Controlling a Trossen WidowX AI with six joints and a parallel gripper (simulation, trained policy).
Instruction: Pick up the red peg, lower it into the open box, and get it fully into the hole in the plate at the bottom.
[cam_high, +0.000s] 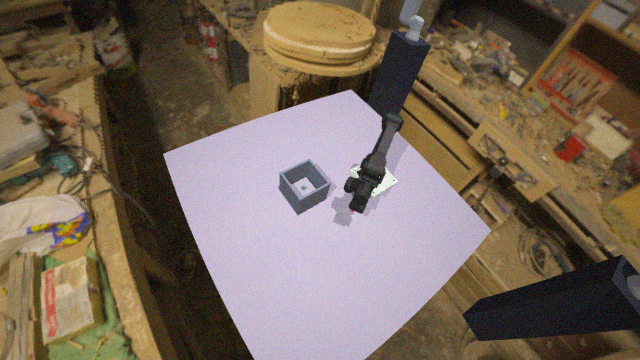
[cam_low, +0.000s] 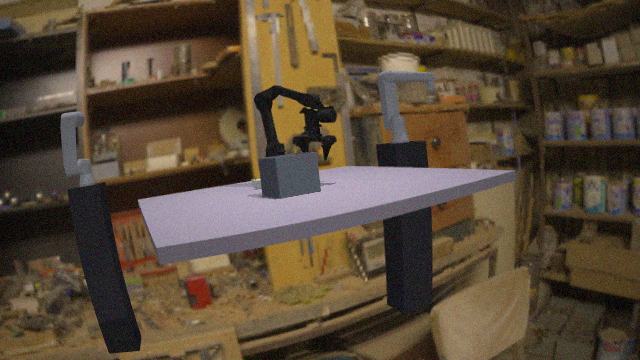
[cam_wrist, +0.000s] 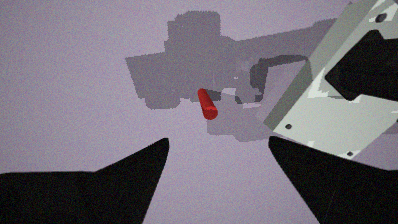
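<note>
My gripper tip is now 60 mm above the red peg, 20 mm short of it and 10 mm to the left of it. Also, from my gripper tip: light grey plate: 200 mm ahead, 180 mm to the right, 50 mm below.
</note>
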